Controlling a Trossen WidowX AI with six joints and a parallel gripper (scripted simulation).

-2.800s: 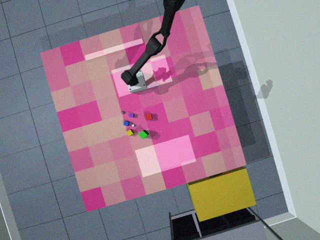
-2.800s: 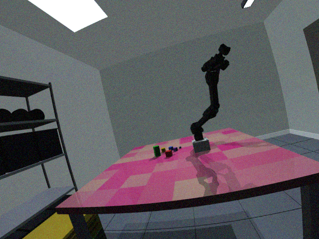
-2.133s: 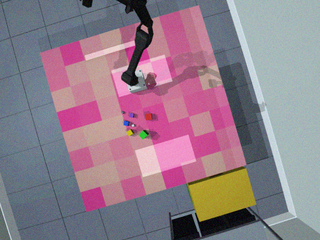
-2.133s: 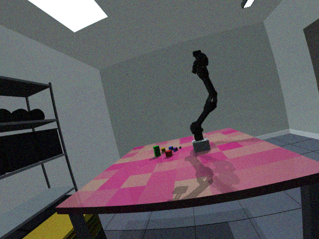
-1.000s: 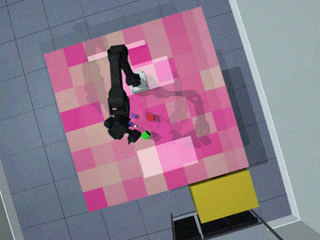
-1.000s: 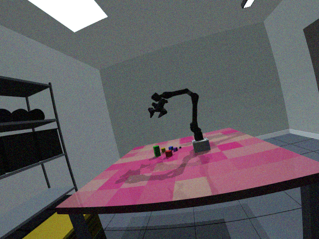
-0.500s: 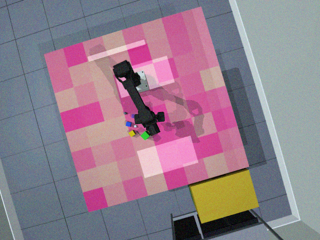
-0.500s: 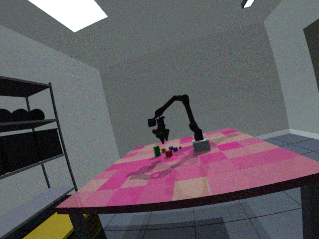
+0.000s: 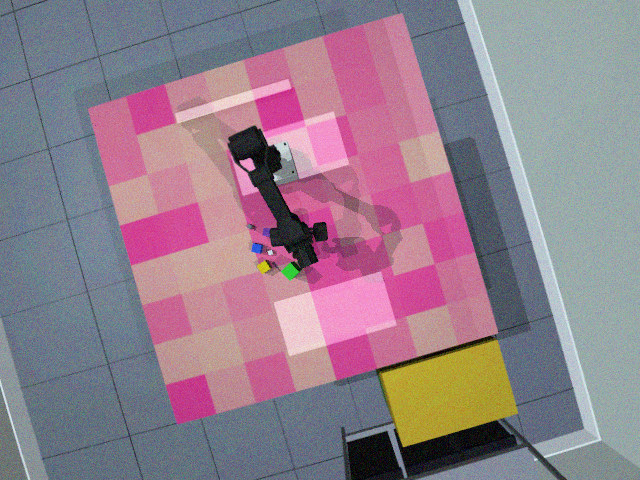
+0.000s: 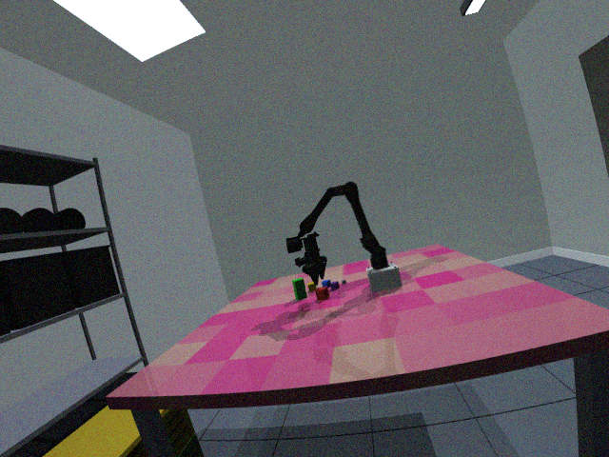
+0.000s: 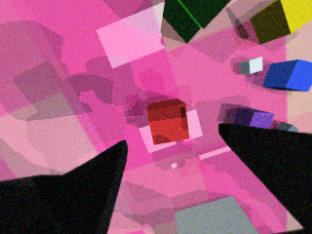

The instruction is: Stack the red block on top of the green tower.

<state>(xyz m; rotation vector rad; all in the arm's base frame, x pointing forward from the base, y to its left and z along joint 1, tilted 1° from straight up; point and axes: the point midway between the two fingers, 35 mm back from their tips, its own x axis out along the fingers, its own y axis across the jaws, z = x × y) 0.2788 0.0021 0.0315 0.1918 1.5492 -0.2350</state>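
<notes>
Right now the red block is 50 mm below my gripper tip. Round my gripper tip: green block 110 mm ahead, 80 mm to the right, 10 mm below; blue block 180 mm to the right, 60 mm below, 20 mm behind; purple block 120 mm to the right, 60 mm below, 60 mm behind.
</notes>
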